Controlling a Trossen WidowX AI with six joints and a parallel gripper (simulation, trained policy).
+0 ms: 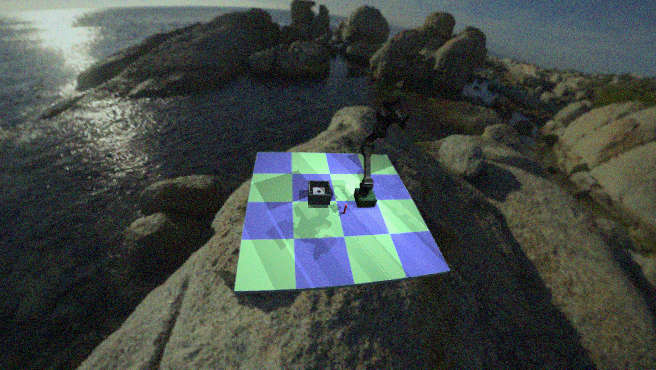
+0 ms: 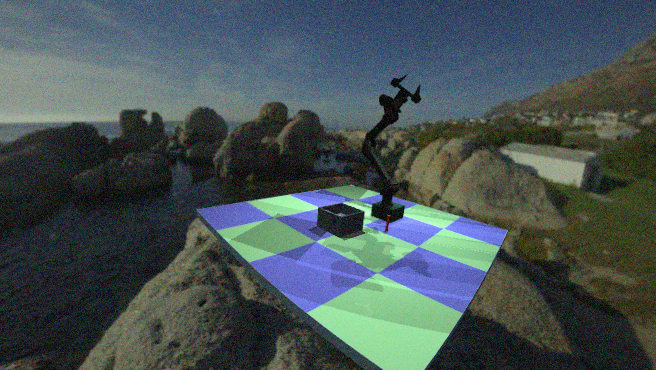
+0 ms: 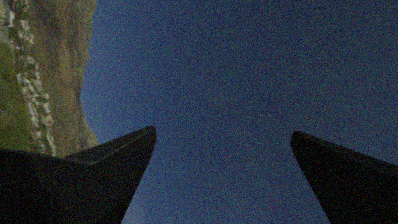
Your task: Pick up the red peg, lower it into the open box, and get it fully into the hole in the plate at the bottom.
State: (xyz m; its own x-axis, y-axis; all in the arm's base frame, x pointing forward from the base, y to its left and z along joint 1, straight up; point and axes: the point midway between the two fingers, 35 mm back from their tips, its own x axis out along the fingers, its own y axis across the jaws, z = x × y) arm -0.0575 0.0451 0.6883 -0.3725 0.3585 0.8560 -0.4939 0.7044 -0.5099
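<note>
My gripper tip is 24 cm short of the red peg, 4 cm to the right of it and 75 cm above it. From my gripper tip the other things lie so: dark box: 39 cm ahead, 14 cm to the right, 77 cm below; light plate: 39 cm ahead, 14 cm to the right, 75 cm below.
</note>
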